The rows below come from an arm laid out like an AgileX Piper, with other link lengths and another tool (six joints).
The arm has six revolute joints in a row. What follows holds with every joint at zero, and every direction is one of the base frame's. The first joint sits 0.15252 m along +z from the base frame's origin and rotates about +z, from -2.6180 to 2.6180 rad. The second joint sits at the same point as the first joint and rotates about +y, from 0.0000 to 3.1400 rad. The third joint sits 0.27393 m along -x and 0.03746 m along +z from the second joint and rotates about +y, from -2.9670 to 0.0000 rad. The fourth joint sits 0.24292 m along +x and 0.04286 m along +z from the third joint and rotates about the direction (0.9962, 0, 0.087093), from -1.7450 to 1.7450 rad. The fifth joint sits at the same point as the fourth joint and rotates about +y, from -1.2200 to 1.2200 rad. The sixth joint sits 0.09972 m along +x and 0.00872 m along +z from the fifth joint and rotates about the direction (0.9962, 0, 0.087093), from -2.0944 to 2.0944 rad. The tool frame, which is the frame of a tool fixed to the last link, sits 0.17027 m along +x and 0.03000 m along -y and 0.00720 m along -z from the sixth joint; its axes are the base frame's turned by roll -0.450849, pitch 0.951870 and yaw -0.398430 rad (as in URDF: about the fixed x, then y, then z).
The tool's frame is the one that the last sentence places.
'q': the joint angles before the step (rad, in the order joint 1, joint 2, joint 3, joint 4, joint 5, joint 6). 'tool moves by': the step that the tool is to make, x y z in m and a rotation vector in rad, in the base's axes. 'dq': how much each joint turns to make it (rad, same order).
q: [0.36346, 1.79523, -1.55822, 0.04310, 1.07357, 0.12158]
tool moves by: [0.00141, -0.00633, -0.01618, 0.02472, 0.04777, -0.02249]
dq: [-0.04421, 0.03865, -0.00001, 0.05031, 0.00002, -0.03194]
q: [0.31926, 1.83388, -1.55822, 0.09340, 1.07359, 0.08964]
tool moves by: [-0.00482, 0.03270, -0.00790, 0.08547, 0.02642, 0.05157]
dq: [0.01631, 0.02527, -0.00085, 0.11159, -0.01879, -0.06380]
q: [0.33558, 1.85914, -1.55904, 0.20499, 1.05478, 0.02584]
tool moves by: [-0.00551, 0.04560, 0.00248, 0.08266, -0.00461, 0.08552]
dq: [0.05381, 0.01959, -0.02056, 0.09842, -0.01978, -0.06205]
